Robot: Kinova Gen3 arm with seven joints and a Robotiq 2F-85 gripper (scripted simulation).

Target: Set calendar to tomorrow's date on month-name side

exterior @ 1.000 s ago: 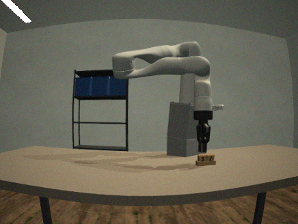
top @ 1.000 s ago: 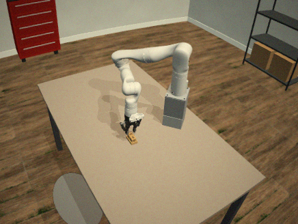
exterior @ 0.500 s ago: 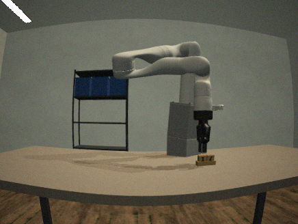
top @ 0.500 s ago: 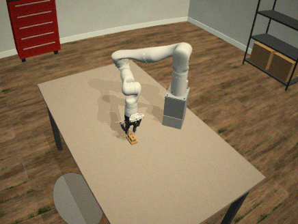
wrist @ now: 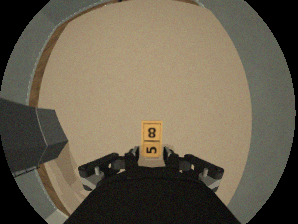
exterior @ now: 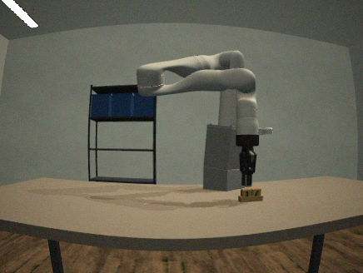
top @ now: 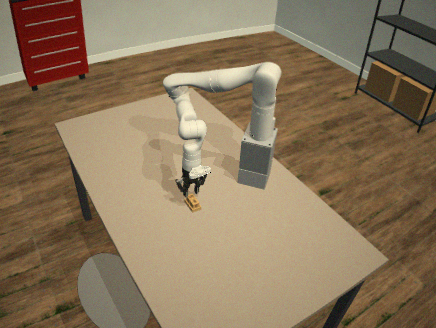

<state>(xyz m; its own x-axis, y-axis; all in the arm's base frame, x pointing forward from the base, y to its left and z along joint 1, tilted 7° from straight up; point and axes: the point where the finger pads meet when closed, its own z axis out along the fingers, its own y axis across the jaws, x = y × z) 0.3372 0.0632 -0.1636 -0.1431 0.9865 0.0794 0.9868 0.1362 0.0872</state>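
The wooden calendar tray is 2 cm to the left of my hand and 6 cm below it.
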